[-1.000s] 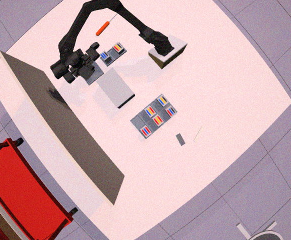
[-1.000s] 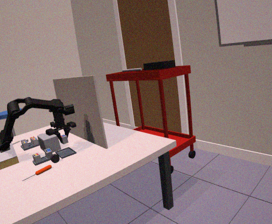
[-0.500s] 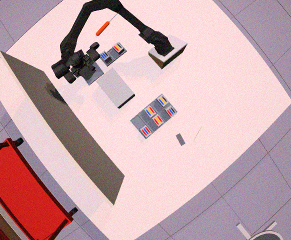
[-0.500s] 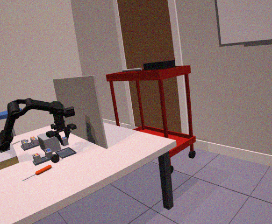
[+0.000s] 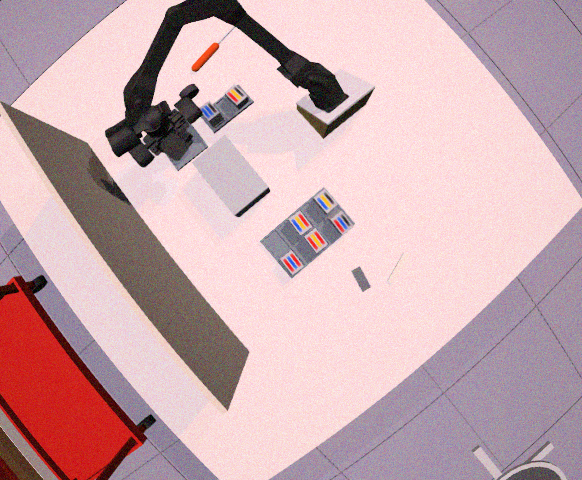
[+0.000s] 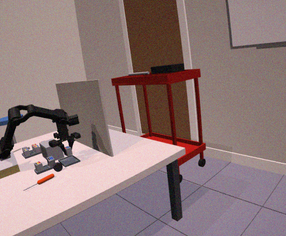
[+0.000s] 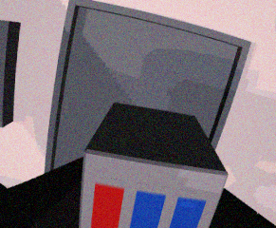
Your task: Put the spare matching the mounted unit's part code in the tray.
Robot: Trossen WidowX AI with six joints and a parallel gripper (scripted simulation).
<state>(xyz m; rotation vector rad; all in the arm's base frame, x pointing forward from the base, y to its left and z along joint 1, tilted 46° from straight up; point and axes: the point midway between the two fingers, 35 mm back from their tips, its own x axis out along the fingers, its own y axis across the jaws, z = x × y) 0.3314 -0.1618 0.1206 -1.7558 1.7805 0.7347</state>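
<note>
My gripper tip is 10 mm past the flat grey tray and 50 mm above it. From my gripper tip the other things lie so: tall grey panel (200 mm ahead, 160 mm to the left, 170 mm above); black puck (110 mm behind, 70 mm to the right, 30 mm below); mounted unit (40 mm behind, 180 mm to the left).
</note>
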